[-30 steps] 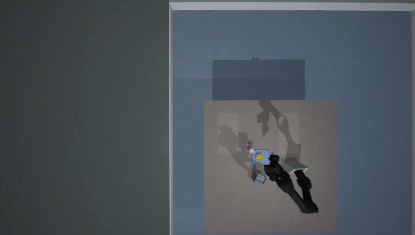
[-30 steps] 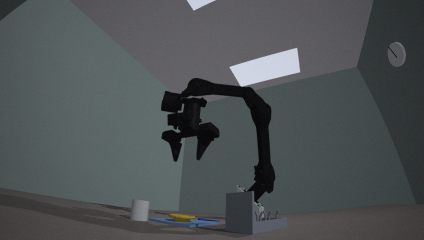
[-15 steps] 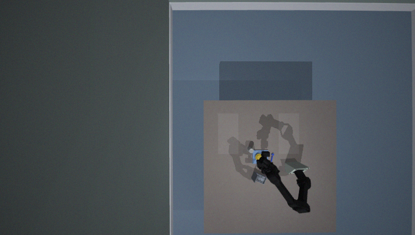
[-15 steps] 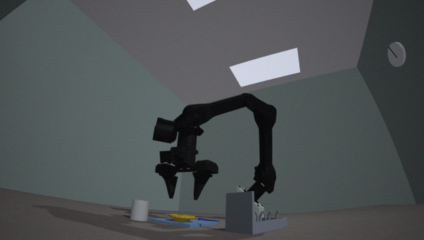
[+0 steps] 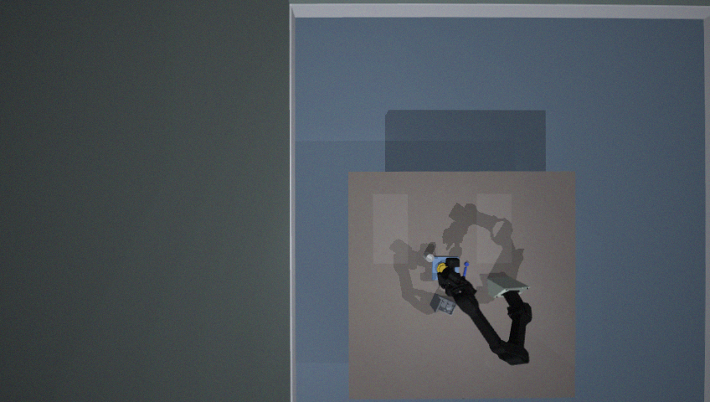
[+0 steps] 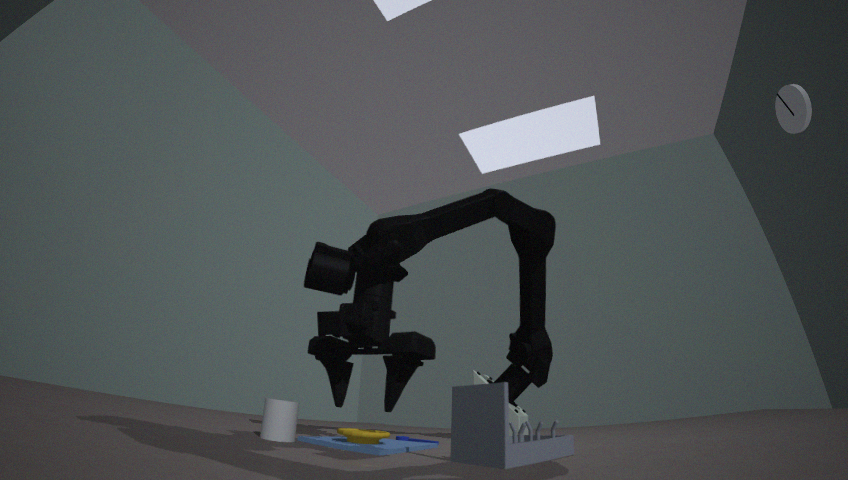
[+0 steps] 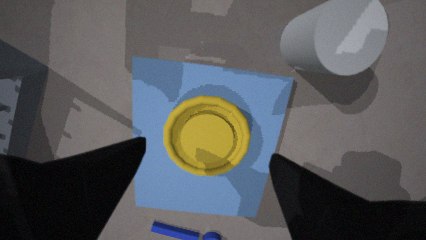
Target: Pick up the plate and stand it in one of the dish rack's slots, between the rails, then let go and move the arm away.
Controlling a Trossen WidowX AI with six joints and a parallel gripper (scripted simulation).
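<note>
My gripper tip is now 30 mm above the yellow plate and 10 mm past it. From my gripper tip the other things lie so: blue mat (50 mm below, 20 mm behind); then white cup (90 mm ahead, 60 mm to the right, 20 mm below); then grey dish rack (200 mm to the left, 30 mm below, 30 mm behind).
</note>
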